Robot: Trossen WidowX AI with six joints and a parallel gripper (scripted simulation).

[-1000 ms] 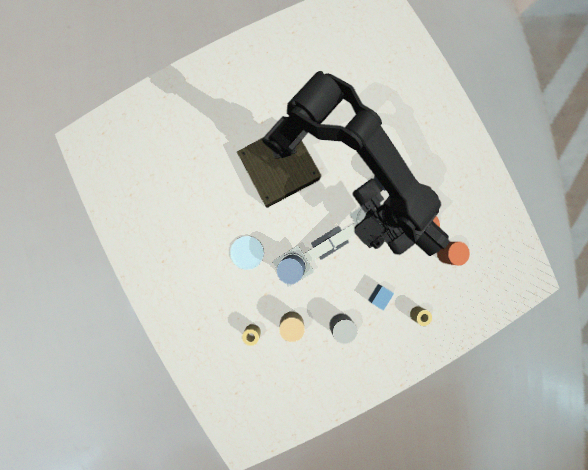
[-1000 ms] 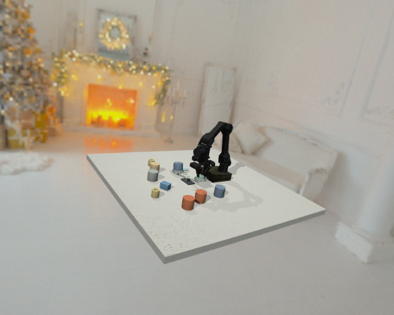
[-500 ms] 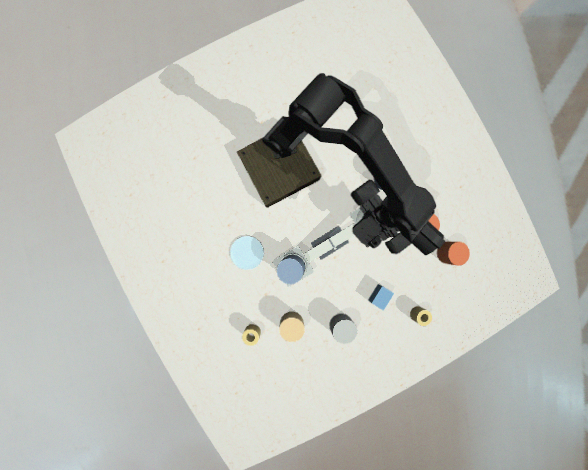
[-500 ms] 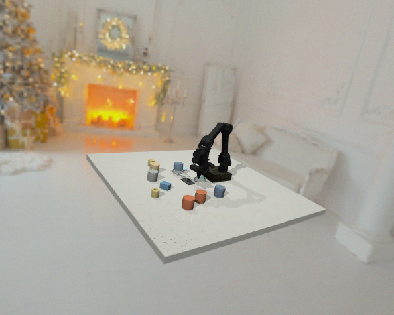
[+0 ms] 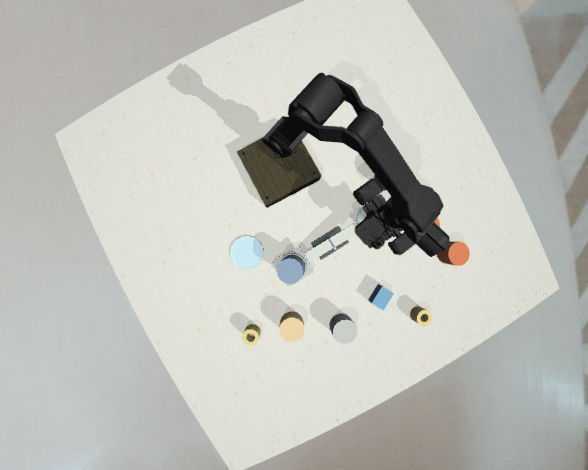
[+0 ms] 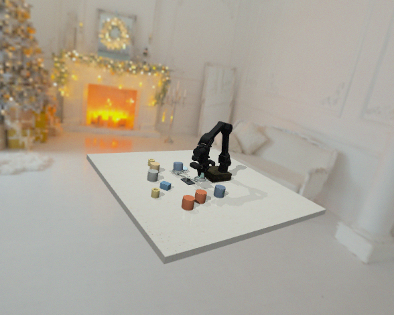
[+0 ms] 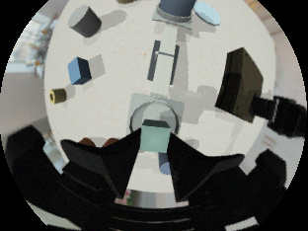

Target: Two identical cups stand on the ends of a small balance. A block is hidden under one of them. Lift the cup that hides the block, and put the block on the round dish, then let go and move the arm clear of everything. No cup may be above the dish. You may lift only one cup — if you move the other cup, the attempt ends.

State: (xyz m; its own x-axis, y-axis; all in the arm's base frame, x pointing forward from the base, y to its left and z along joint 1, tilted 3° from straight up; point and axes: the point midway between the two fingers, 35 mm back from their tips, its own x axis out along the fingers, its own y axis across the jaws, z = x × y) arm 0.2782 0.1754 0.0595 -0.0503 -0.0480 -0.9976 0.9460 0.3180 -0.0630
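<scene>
Now: the round pale blue dish 1 cm behind my gripper tip, 37 cm to the right of it and 10 cm below it. From my gripper tip the other things lie so: small balance (3 cm ahead, 12 cm to the right, 6 cm below); then blue block (23 cm ahead, 2 cm to the right, 8 cm below); then pale green block (1 cm above).
</scene>
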